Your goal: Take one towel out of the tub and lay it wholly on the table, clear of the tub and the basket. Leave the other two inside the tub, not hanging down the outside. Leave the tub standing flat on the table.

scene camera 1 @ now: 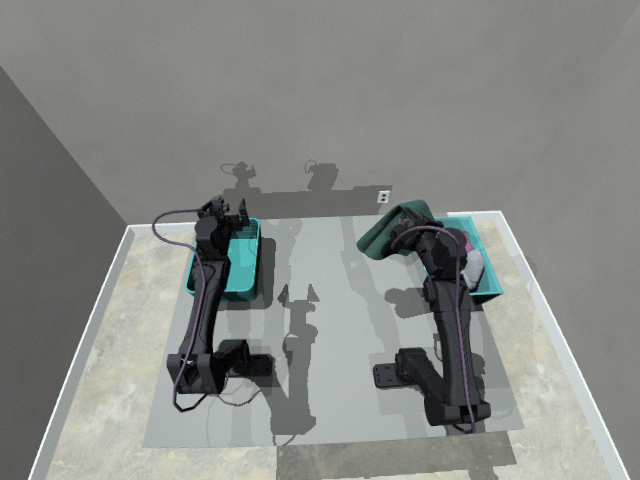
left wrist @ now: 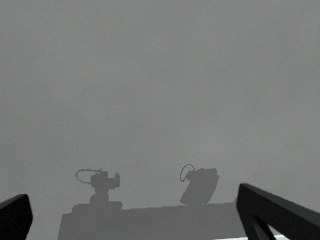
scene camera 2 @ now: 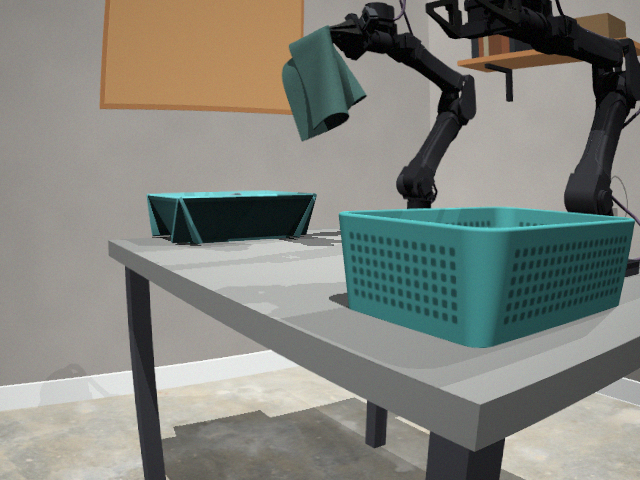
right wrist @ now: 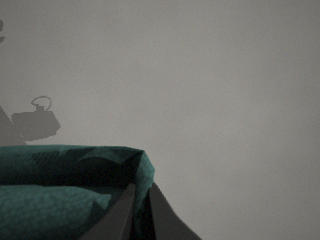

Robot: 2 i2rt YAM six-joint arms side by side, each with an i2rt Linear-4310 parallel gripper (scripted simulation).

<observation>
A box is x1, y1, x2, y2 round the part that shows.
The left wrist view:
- my left gripper: [0, 183, 319, 239]
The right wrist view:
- my right gripper: [77, 183, 201, 239]
</observation>
